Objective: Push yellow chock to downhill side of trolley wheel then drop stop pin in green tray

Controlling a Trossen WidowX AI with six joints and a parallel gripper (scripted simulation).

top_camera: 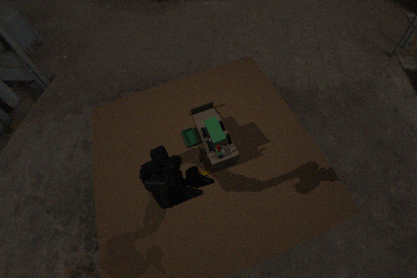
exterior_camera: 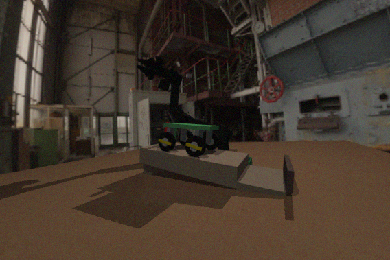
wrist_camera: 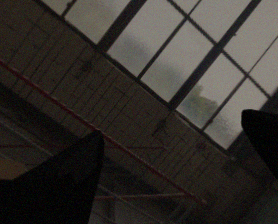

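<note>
My gripper tip is 500 mm above the yellow chock, 250 mm to the right of it and 30 mm past it. The rest, counted from my gripper tip: red-headed stop pin (390 mm below, 300 mm to the left, 70 mm ahead); green-decked trolley (420 mm to the left, 410 mm below, 80 mm ahead); ramp (480 mm below, 420 mm to the left, 80 mm ahead).
</note>
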